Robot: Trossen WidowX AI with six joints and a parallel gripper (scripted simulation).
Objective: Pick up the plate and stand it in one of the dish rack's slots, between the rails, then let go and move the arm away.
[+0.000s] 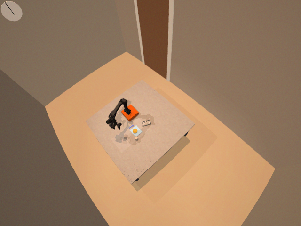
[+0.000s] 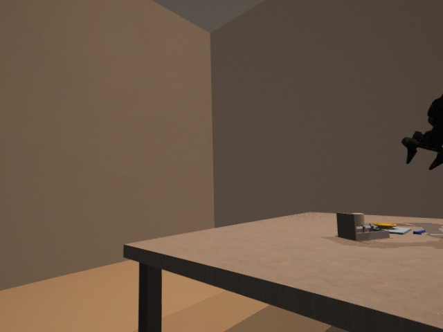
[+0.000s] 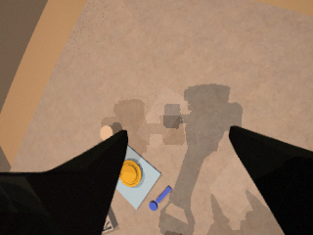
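The plate is 120 mm ahead of my gripper tip, 180 mm to the left of it and 220 mm below it. Also, from my gripper tip: blue spoon 20 mm ahead, 210 mm to the left, 240 mm below; then beige cup 220 mm ahead, 110 mm to the left, 220 mm below; then light blue mat 130 mm ahead, 200 mm to the left, 240 mm below.
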